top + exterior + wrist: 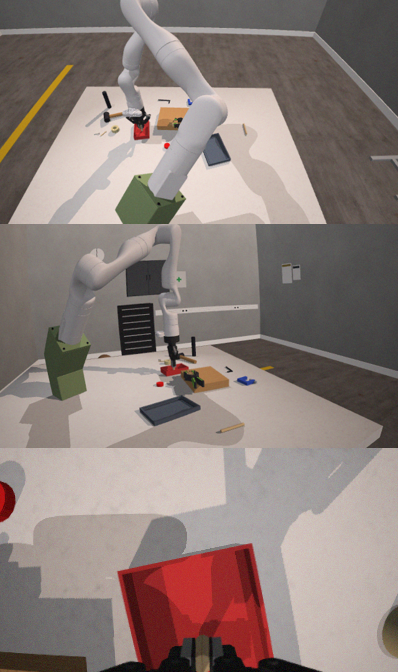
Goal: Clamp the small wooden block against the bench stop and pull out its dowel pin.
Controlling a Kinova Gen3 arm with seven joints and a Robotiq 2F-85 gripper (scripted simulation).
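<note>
Right now the dowel pin is 2 cm below my hand. Round my hand: tape roll 5 cm ahead, 14 cm to the left, 4 cm below; red disc 14 cm behind, 11 cm to the right, 4 cm below; red tray 4 cm below.
</note>
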